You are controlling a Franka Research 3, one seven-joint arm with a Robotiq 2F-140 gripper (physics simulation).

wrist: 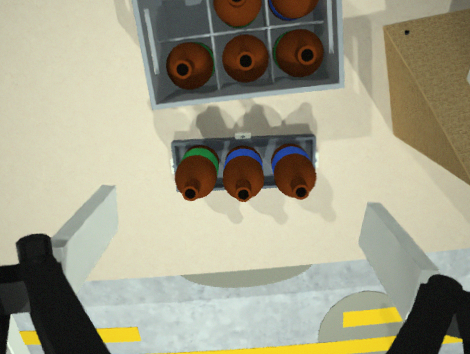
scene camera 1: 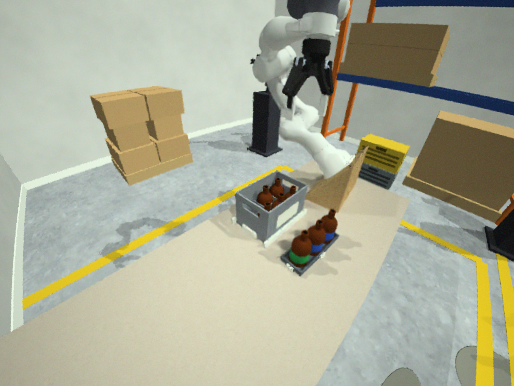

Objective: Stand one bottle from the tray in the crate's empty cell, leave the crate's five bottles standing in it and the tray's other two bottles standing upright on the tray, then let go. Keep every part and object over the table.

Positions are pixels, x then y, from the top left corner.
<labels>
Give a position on a green-banded bottle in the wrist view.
195,177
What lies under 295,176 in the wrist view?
A blue-banded bottle.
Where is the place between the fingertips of the gripper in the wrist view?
At 240,216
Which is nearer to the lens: the green-banded bottle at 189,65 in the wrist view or the blue-banded bottle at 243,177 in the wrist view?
The green-banded bottle.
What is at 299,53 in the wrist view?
A green-banded bottle.
</labels>
